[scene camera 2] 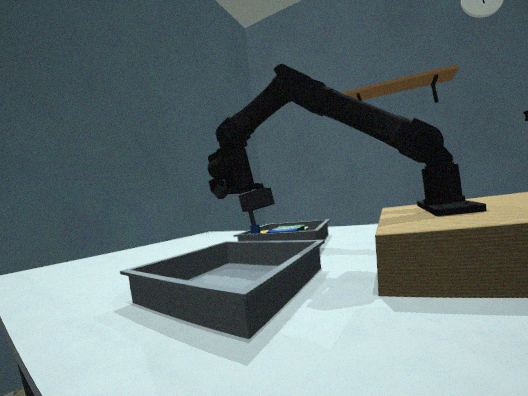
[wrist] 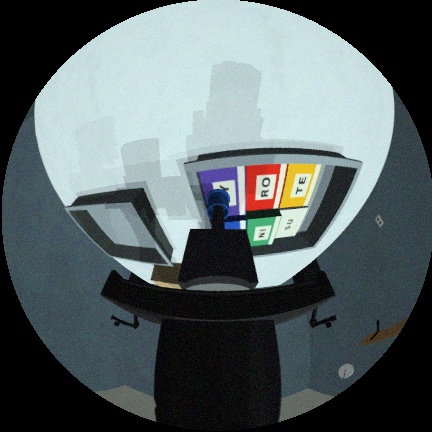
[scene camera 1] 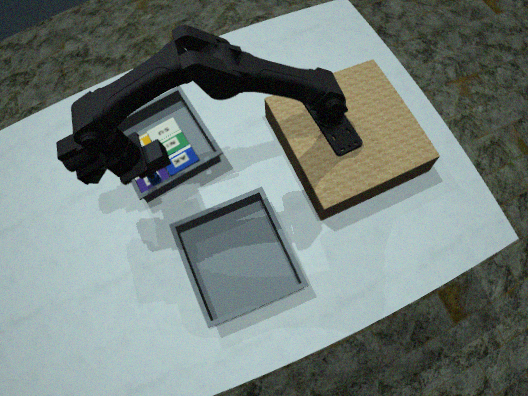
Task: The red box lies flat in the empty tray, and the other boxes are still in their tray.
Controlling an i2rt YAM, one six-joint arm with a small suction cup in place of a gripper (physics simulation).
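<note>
The red box marked RO lies flat in the far tray, between a purple box and a yellow box. The arm hides the red box in scene camera 1. My suction cup is down on the purple box, at the tray's near corner. Blue, green and white boxes fill the other row. The empty grey tray stands beside it.
The arm's base is bolted to a wooden block to the right of both trays. Everything stands on a white table top. A wooden wall shelf hangs behind the arm.
</note>
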